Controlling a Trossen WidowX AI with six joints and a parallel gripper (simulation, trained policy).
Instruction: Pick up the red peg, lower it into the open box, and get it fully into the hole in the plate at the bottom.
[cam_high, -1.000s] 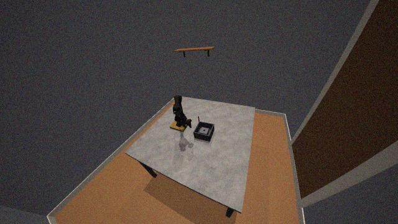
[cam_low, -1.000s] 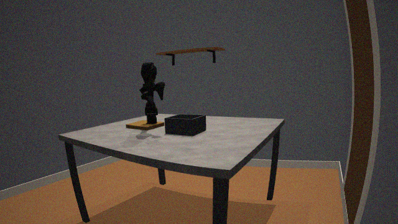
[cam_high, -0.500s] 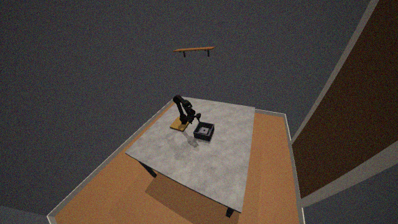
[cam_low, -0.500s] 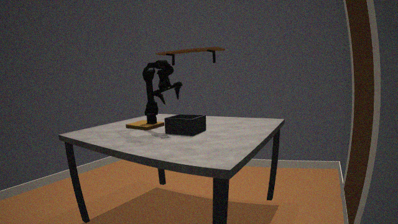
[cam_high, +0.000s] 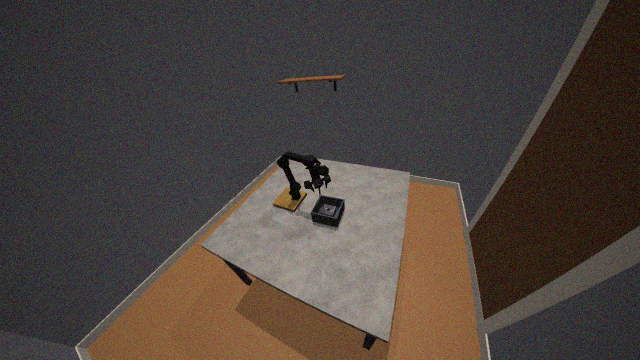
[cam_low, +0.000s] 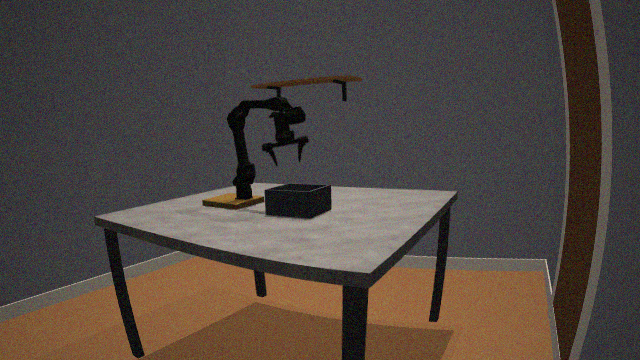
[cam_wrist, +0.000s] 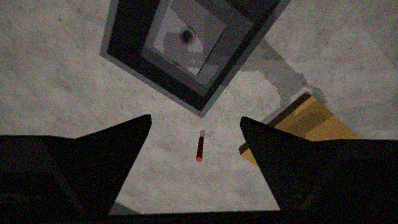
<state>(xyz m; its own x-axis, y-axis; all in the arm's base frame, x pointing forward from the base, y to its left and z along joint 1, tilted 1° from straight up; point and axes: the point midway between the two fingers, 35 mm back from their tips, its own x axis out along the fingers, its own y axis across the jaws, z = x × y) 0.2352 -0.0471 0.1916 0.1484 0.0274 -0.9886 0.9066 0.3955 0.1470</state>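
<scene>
My gripper tip is 14 cm to the right of the red peg, 14 cm above it and 6 cm past it. Round my gripper tip: dark box 15 cm below, 7 cm to the right, 7 cm ahead; light grey plate 13 cm below, 7 cm to the right, 7 cm ahead.
</scene>
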